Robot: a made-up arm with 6 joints.
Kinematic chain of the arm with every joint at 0, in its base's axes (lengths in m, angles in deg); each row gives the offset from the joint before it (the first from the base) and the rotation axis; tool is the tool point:
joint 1: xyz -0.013 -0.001 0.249 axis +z
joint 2: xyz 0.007 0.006 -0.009 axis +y
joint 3: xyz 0 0.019 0.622 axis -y
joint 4: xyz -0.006 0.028 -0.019 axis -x
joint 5: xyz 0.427 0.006 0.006 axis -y
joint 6: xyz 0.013 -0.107 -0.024 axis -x
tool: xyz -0.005 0 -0.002
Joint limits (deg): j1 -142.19..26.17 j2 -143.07..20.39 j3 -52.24..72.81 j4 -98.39..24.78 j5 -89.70..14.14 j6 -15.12..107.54
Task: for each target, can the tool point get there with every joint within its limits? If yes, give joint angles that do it. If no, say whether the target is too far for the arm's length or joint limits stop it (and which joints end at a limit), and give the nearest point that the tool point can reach.
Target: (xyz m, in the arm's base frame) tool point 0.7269 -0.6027 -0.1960
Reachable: no: joint limits stop it (at a limit: joint 2, joint 4, joint 5) | nearest point 0.3672 -0.3102 0.4542 | short by 0.799 m
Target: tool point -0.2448 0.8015 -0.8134
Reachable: no: too far | nearest point -0.2111 0.6849 -0.5206 | short by 0.317 m
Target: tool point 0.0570 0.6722 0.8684
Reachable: yes | joints -98.63 -68.51 47.13 -27.31 -53.93 87.70
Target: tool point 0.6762 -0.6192 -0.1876
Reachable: no: joint limits stop it (at a limit: joint 2, joint 4, joint 5) | nearest point 0.3478 -0.3247 0.4505 | short by 0.776 m
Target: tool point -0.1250 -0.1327 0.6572
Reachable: yes | joints -115.32 -23.21 -36.76 -9.97 2.32 58.45
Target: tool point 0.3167 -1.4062 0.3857
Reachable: no: too far | nearest point 0.1361 -0.6367 0.6696 | short by 0.840 m
